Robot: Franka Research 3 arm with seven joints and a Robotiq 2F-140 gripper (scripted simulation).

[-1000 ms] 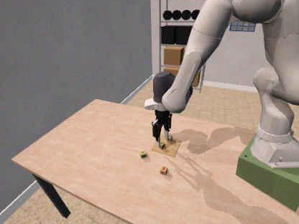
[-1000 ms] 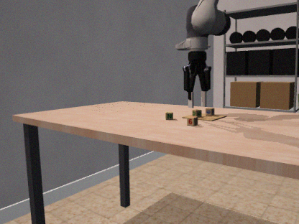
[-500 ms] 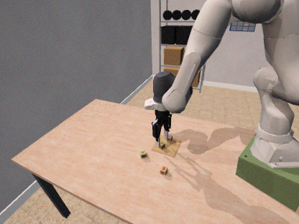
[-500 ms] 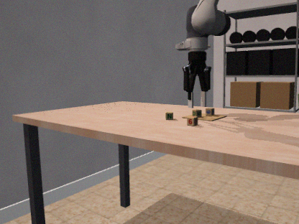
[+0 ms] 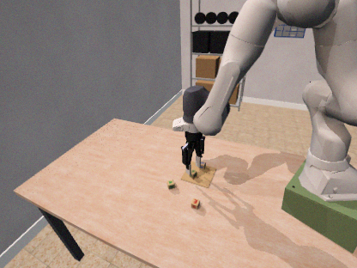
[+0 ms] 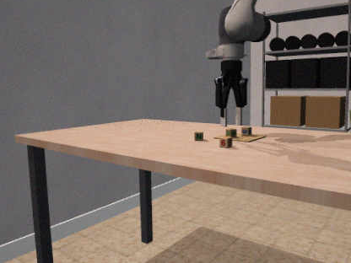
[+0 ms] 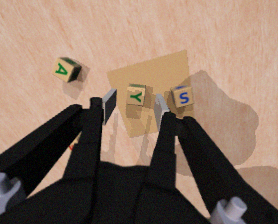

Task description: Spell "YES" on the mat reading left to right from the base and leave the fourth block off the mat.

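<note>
Right now my hand is 6 cm above the Y block. The rest, counted from my hand: green N block (9 cm to the left, 9 cm ahead, 6 cm below); S block (7 cm to the right, 6 cm below, 3 cm behind); tan mat (7 cm below, 2 cm to the right, 2 cm behind).
</note>
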